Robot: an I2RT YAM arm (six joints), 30 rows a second.
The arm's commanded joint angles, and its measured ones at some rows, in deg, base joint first. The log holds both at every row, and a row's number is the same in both.
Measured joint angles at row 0:
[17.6 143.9 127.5 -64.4 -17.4 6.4]
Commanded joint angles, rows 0 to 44:
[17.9 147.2 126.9 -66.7 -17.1 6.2]
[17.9 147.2 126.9 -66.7 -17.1 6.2]
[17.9 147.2 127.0 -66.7 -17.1 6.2]
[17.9 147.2 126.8 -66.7 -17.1 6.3]
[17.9 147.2 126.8 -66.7 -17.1 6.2]
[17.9 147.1 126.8 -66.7 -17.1 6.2]
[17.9 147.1 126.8 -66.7 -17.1 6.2]
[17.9 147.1 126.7 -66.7 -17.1 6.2]
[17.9 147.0 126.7 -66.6 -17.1 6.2]
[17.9 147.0 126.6 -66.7 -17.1 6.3]
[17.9 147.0 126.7 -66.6 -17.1 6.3]
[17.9 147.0 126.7 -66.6 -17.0 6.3]
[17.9 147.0 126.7 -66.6 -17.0 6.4]
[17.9 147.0 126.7 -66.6 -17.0 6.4]
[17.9 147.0 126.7 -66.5 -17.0 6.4]
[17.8 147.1 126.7 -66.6 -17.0 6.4]
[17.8 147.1 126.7 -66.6 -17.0 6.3]
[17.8 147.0 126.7 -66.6 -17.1 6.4]
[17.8 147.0 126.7 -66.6 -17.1 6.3]
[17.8 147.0 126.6 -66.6 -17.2 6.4]
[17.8 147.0 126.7 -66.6 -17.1 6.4]
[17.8 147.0 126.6 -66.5 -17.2 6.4]
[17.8 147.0 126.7 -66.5 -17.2 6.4]
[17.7 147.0 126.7 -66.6 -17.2 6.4]
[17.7 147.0 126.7 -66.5 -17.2 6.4]
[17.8 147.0 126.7 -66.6 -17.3 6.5]
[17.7 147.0 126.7 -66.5 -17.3 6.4]
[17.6 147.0 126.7 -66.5 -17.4 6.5]
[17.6 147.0 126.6 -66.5 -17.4 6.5]
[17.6 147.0 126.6 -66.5 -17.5 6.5]
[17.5 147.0 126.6 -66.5 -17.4 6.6]
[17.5 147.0 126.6 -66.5 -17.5 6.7]
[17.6 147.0 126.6 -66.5 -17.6 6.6]
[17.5 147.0 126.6 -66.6 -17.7 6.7]
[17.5 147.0 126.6 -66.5 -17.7 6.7]
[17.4 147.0 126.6 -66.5 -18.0 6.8]
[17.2 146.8 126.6 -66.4 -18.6 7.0]
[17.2 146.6 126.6 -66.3 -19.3 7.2]
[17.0 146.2 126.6 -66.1 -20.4 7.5]
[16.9 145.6 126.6 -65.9 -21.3 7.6]
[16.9 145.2 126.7 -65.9 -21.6 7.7]
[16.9 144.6 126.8 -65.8 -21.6 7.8]
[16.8 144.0 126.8 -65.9 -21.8 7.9]
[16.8 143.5 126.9 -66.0 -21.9 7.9]
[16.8 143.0 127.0 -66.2 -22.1 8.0]
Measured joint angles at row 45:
[16.8 144.0 127.4 -64.4 -20.6 7.4]
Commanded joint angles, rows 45 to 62:
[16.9 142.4 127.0 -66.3 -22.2 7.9]
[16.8 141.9 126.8 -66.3 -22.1 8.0]
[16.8 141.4 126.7 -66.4 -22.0 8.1]
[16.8 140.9 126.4 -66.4 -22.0 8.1]
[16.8 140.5 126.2 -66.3 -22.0 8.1]
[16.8 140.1 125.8 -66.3 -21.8 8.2]
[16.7 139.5 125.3 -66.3 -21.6 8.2]
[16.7 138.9 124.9 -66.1 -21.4 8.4]
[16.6 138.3 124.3 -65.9 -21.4 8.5]
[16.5 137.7 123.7 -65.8 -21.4 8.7]
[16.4 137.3 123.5 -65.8 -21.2 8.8]
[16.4 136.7 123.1 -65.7 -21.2 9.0]
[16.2 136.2 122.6 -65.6 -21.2 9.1]
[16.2 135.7 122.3 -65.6 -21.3 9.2]
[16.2 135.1 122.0 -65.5 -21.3 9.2]
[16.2 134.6 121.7 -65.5 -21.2 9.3]
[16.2 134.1 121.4 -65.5 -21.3 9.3]
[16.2 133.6 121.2 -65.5 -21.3 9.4]
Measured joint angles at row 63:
[16.6 137.5 122.1 -64.5 -21.1 8.9]
